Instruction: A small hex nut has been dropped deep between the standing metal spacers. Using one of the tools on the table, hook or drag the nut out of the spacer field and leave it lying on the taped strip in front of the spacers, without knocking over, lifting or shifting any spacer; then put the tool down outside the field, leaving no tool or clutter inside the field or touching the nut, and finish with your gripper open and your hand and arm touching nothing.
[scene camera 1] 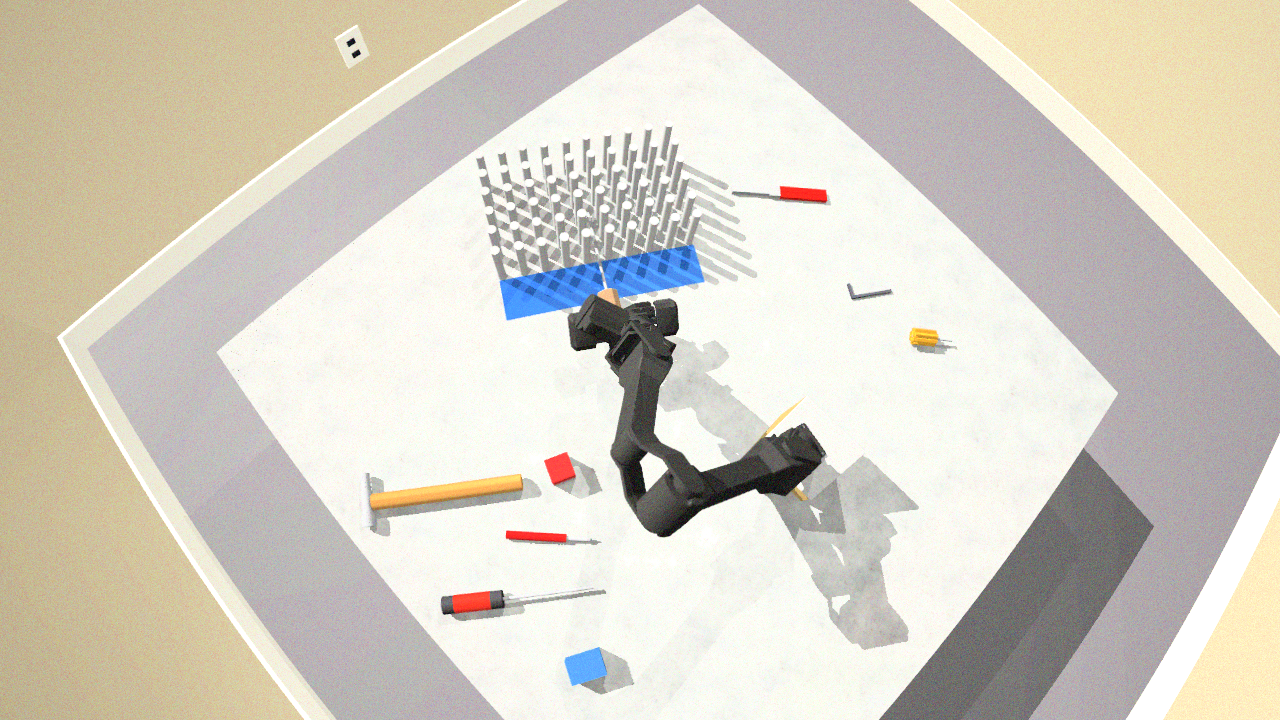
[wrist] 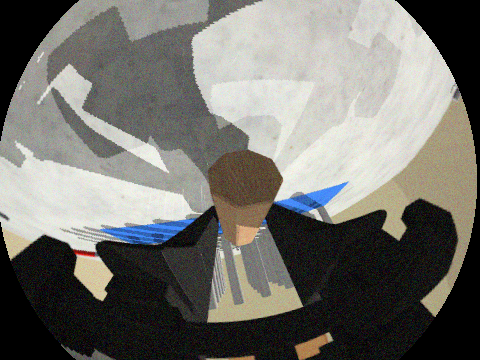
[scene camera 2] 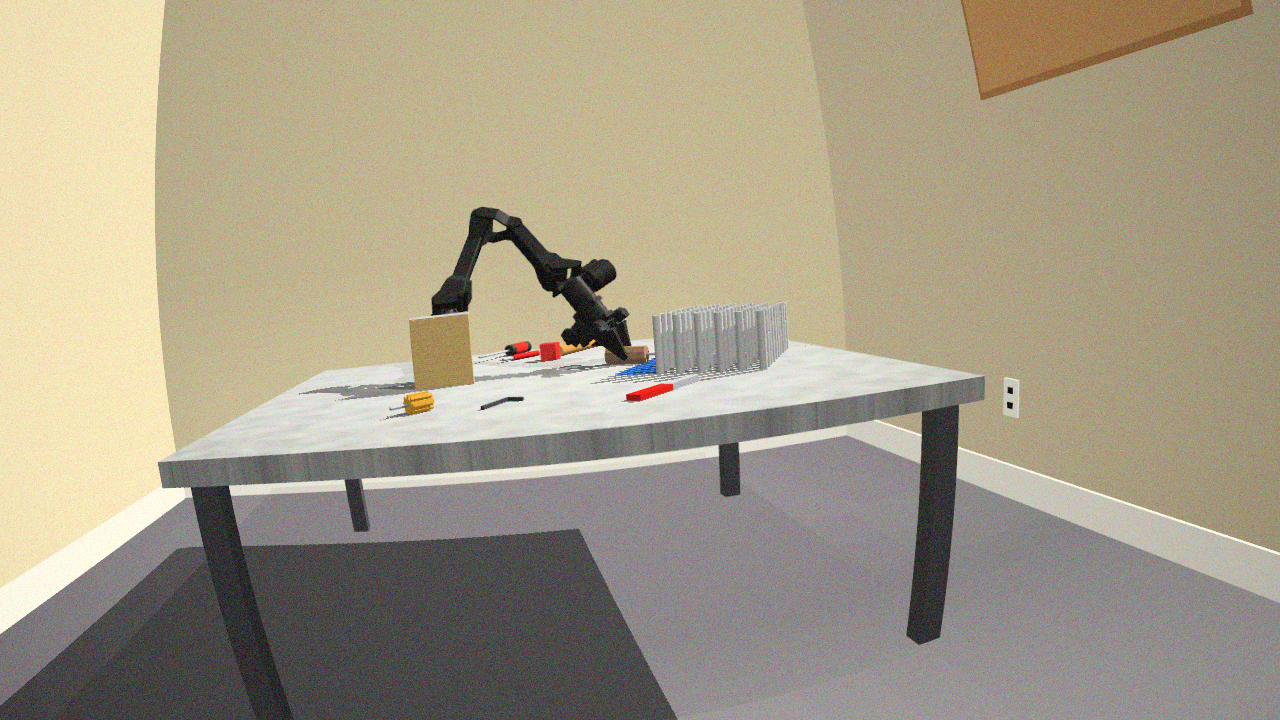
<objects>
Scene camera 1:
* my gripper: 611,314
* hammer: 490,486
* red-handled tool: 781,192
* blue taped strip: 543,292
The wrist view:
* my gripper: 240,208
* blue taped strip: 153,233
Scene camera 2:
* my gripper: 628,356
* red-handled tool: 661,388
</objects>
